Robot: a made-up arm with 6 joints.
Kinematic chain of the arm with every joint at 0, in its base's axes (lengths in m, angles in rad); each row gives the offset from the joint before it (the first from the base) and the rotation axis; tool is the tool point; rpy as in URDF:
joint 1: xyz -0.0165 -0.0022 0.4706 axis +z
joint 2: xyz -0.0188 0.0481 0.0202 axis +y
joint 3: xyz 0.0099 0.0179 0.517 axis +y
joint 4: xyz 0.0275 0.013 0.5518 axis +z
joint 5: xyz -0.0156 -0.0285 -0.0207 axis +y
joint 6: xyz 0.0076 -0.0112 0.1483 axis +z
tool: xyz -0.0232 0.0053 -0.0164 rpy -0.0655 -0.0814 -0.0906
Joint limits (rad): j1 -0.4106..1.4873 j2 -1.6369..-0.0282 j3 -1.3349..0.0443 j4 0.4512..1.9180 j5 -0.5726..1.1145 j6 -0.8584..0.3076
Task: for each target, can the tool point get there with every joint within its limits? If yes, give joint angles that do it. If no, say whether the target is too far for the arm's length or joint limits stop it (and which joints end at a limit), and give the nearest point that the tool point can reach.
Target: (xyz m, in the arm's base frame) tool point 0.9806 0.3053 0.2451
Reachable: no: joint limits stop it (at a limit: joint 1, joint 2, joint 3, joint 4, joint 5, joint 6) | nearest point -0.0640 -0.5984 -0.1652 | short by 1.441 m
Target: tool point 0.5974 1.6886 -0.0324
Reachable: no: too far | nearest point -0.5366 0.4212 -0.1156 | short by 1.703 m
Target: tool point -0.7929 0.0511 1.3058
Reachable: yes | joints 0.1051 -0.4565 -0.6672 1.0664 0.8312 -0.5764
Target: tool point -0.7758 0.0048 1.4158
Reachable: yes | joints 0.0856 -0.6748 -0.0952 1.7178 0.1274 -0.3456
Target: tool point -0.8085 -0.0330 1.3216
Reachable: yes | joints 0.2112 -0.5750 -0.4685 1.0094 0.9169 -0.4690
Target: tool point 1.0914 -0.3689 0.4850
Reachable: no: joint limits stop it (at a limit: joint 1, joint 3, joint 5, joint 6) | nearest point -0.0682 -0.9159 0.4704 | short by 1.282 m
